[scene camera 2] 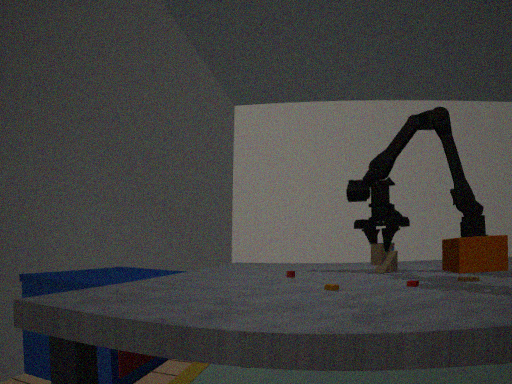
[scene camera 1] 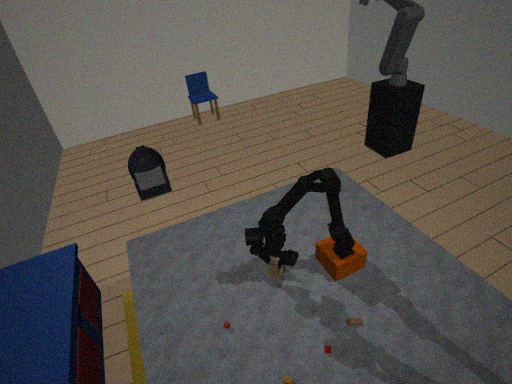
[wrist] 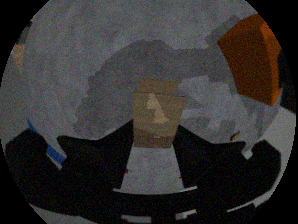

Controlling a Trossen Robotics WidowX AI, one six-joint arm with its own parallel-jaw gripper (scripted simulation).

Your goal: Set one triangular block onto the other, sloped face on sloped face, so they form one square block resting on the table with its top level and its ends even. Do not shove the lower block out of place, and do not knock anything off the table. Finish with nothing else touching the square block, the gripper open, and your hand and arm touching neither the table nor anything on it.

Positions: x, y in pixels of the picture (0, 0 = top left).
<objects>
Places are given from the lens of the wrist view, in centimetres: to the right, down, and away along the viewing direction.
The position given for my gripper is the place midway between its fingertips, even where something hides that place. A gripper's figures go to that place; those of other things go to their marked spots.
my gripper (wrist: 153, 122): 1, 1, 10
tan triangular block (wrist: 156, 116): 1, 0, 7
</objects>
